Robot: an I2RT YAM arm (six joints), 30 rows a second.
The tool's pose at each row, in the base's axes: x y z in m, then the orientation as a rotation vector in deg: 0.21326, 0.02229, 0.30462, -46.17, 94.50, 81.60; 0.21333, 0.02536, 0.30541, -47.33, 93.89, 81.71; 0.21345, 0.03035, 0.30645, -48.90, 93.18, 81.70; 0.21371, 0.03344, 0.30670, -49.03, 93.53, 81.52; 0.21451, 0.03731, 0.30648, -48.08, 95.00, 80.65; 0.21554, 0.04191, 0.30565, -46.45, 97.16, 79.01; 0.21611, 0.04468, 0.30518, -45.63, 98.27, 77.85
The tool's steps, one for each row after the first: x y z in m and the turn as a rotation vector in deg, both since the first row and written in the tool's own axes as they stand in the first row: -0.00062, 0.00082, 0.00300, -0.70, 0.32, -0.70; -0.00143, 0.00204, 0.00788, -1.52, 0.82, -1.66; -0.00167, 0.00245, 0.01096, -1.36, 1.13, -1.62; -0.00174, 0.00229, 0.01491, 0.00, 1.46, -0.96; -0.00135, 0.00176, 0.01965, 2.32, 1.83, -0.10; -0.00112, 0.00150, 0.02250, 3.70, 2.03, 0.17
